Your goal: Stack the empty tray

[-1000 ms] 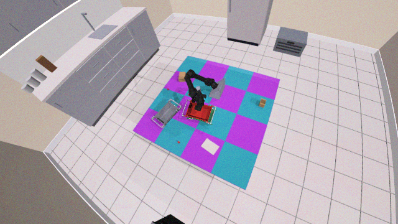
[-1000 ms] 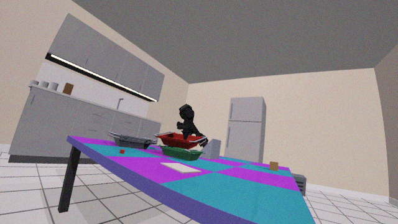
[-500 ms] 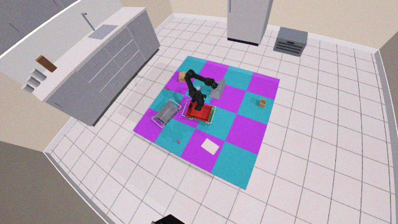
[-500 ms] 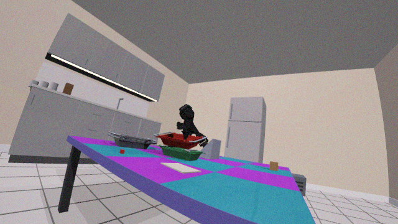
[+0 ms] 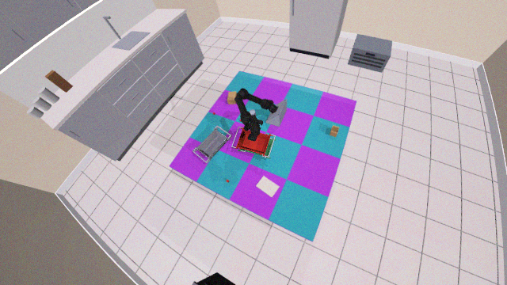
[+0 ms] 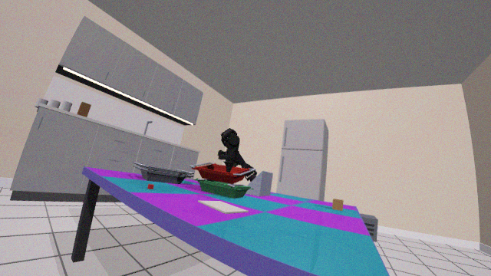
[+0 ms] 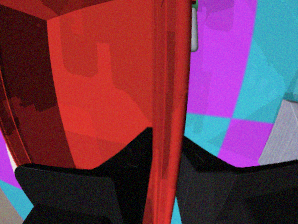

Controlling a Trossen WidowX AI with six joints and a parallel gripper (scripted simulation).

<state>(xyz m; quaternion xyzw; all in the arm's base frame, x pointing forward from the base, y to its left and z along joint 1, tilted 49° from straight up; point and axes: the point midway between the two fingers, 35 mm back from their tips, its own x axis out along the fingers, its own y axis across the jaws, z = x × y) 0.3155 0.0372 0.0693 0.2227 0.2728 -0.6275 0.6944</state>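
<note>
My gripper tip is now 70 mm short of the red tray, 20 mm below it and 10 mm to the right of it. From my gripper tip the other things lie so: white flat plate 320 mm ahead, 230 mm to the left, 100 mm below.
</note>
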